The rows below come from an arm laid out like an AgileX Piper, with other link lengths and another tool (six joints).
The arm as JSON. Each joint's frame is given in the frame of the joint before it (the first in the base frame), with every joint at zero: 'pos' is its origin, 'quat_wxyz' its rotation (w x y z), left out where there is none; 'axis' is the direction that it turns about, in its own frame. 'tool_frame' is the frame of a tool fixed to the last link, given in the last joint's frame.
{
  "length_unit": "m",
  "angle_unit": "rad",
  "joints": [
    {
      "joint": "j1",
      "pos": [
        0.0,
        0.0,
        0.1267
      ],
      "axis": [
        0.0,
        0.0,
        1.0
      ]
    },
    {
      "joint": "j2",
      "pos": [
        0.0,
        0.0,
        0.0
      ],
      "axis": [
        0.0,
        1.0,
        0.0
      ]
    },
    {
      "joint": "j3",
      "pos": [
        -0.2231,
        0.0,
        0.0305
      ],
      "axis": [
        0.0,
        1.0,
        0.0
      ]
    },
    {
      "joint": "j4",
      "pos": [
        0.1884,
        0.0,
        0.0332
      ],
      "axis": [
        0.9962,
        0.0,
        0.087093
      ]
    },
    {
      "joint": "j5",
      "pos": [
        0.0,
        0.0,
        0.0
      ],
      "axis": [
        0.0,
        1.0,
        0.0
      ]
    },
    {
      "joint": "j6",
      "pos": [
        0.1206,
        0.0,
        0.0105
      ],
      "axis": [
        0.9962,
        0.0,
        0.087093
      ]
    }
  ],
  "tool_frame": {
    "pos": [
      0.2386,
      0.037,
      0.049
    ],
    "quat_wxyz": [
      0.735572,
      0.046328,
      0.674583,
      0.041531
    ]
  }
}
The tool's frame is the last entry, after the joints.
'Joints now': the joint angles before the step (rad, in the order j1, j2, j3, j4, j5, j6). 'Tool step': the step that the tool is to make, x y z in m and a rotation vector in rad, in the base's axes. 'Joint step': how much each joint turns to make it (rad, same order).
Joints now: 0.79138 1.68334 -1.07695 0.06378 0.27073 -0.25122
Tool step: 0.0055 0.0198 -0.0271 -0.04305 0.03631 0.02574
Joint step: 0.01664 0.15811 -0.15396 0.00047 0.05229 -0.00883
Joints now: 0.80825 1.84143 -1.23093 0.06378 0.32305 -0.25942
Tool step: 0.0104 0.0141 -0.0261 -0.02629 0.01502 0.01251
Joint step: 0.00343 0.13831 -0.11448 0.00023 0.00582 -0.01171
